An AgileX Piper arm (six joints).
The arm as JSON. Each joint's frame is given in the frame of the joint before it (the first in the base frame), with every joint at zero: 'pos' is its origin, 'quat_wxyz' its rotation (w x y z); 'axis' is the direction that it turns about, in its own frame. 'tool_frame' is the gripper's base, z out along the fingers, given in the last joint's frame.
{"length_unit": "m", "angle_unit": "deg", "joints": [
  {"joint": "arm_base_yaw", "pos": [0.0, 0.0, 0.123], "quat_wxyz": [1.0, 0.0, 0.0, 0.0], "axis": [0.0, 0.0, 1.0]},
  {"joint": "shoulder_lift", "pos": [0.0, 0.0, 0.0], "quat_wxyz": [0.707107, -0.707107, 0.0, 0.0], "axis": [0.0, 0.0, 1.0]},
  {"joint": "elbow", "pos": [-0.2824, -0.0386, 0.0], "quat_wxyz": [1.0, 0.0, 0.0, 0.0], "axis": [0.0, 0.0, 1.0]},
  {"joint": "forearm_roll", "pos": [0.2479, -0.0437, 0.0], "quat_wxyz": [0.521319, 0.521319, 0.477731, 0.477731], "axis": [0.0, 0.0, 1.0]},
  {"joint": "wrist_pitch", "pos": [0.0, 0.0, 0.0], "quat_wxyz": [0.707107, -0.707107, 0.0, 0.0], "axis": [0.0, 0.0, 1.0]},
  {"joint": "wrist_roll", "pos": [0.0, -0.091, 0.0], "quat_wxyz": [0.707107, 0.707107, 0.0, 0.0], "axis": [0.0, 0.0, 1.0]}
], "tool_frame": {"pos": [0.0, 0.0, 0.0], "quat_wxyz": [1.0, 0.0, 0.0, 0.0]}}
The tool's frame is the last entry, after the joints.
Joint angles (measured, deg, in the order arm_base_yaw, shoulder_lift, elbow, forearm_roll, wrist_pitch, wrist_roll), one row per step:
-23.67 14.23 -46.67 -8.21 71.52 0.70
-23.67 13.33 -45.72 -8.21 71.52 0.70
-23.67 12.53 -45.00 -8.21 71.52 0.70
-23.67 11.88 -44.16 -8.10 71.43 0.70
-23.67 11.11 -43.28 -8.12 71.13 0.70
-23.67 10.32 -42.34 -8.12 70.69 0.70
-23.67 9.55 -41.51 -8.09 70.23 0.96
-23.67 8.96 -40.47 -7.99 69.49 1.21
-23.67 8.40 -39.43 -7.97 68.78 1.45
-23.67 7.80 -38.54 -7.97 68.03 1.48
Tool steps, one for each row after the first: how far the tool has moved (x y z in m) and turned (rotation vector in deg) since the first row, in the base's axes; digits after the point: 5 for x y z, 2 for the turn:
-0.00141 0.00062 -0.00439 0.02 0.05 0.00
-0.00285 0.00125 -0.00775 -0.01 -0.03 0.00
-0.00335 0.00165 -0.01155 0.10 0.03 0.08
-0.00406 0.00196 -0.01527 -0.01 -0.12 0.10
-0.00454 0.00220 -0.01911 -0.16 -0.37 0.15
-0.00509 0.00253 -0.02243 -0.15 -0.84 0.08
-0.00434 0.00243 -0.02634 -0.07 -1.22 0.08
-0.00357 0.00218 -0.03029 -0.03 -1.52 0.05
-0.00316 0.00207 -0.03351 -0.24 -1.92 0.12

